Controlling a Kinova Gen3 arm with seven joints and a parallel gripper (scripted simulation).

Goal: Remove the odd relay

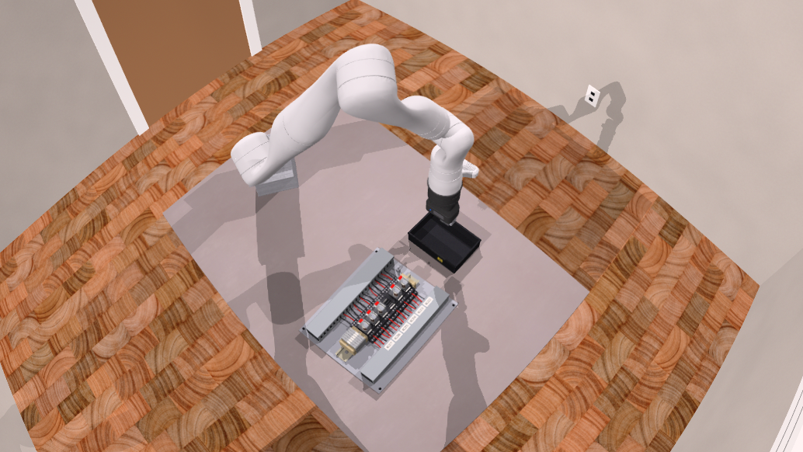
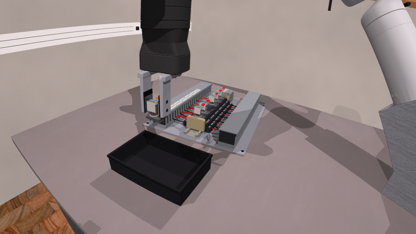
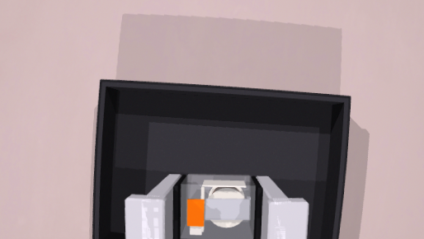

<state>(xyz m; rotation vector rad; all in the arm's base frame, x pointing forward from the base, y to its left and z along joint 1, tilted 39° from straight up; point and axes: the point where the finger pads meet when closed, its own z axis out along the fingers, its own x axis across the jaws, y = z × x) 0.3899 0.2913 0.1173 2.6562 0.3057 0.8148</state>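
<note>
Right now the tray is 12 cm below my hand.
</note>
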